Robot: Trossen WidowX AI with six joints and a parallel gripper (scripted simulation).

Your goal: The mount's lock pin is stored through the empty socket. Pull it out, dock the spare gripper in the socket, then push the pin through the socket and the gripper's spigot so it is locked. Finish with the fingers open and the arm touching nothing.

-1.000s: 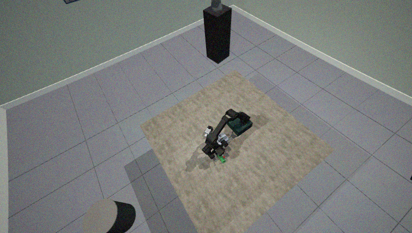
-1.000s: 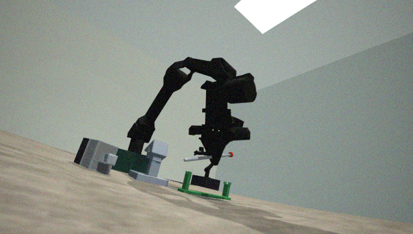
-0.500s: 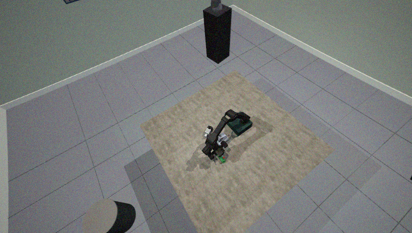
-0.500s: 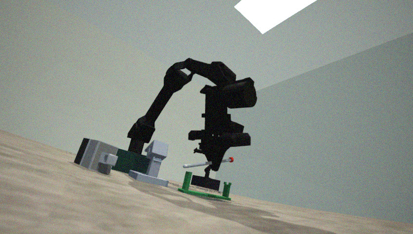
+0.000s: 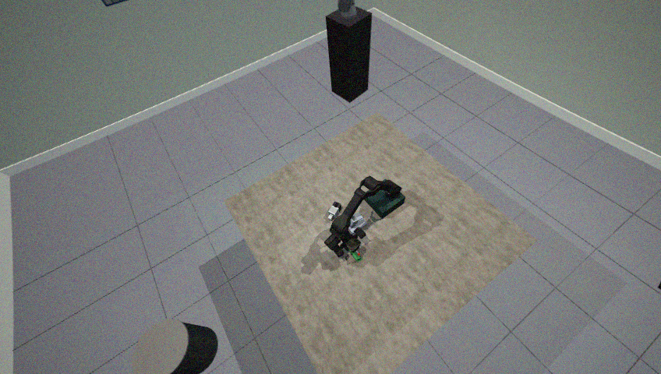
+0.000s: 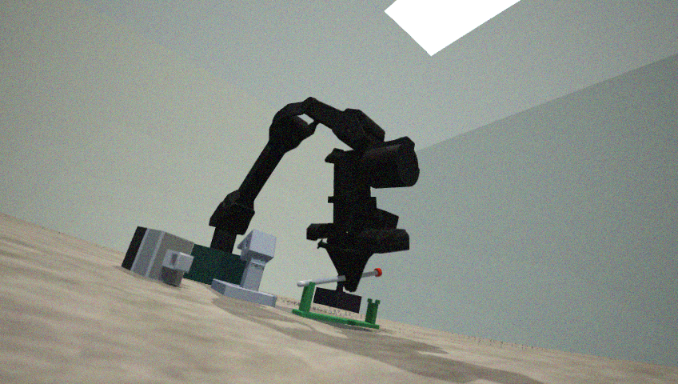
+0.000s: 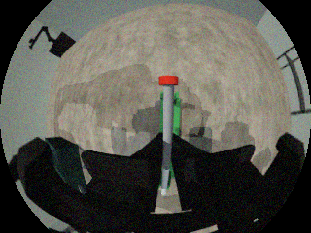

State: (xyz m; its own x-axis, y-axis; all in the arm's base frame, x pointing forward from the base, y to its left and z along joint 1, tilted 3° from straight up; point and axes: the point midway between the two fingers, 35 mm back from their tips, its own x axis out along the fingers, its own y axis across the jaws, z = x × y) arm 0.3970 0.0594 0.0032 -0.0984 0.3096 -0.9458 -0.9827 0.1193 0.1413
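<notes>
Now: gripper tip 20 mm above the rack and 10 mm to the left of it. Round my gripper tip: socket: 120 mm behind, 110 mm to the right; then spare gripper: 250 mm to the right, 90 mm behind, 20 mm below.
</notes>
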